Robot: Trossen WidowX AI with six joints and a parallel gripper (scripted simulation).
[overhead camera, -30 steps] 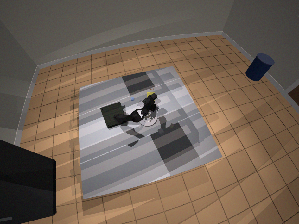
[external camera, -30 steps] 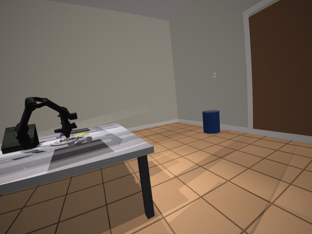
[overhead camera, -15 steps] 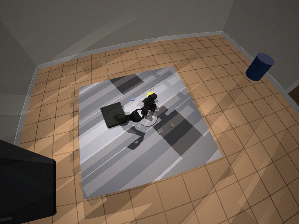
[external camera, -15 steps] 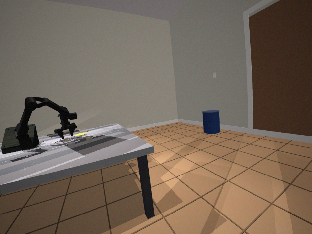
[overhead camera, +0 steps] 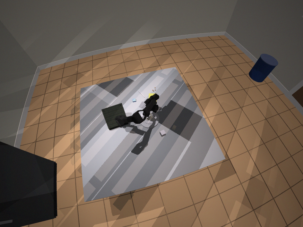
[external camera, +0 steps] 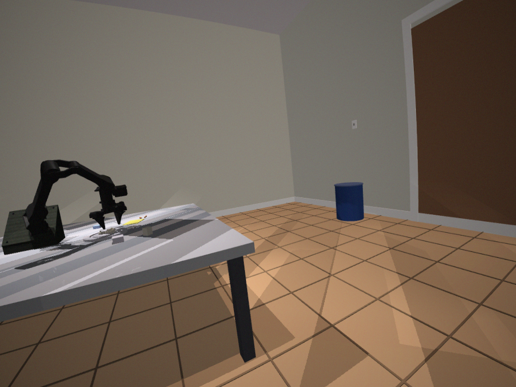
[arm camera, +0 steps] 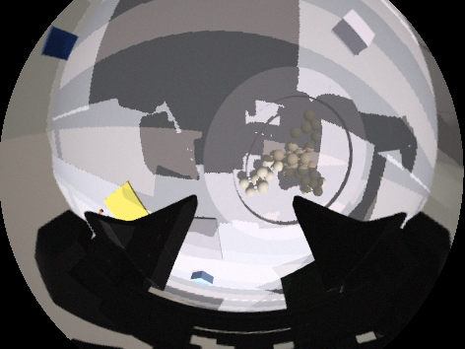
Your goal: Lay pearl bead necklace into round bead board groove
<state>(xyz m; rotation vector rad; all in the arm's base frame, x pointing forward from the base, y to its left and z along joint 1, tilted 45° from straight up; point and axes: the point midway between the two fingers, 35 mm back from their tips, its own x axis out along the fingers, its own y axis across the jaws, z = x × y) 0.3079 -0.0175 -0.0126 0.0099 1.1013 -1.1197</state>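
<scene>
My gripper tip is 30 mm past the round bead board, 60 mm to the left of it and 20 mm above it. Round my gripper tip: yellow pad: 100 mm ahead, 190 mm to the left, 30 mm below; grey card: 20 mm behind, 120 mm to the left, 30 mm below; blue block: 100 mm behind, 230 mm to the left, 20 mm below.
</scene>
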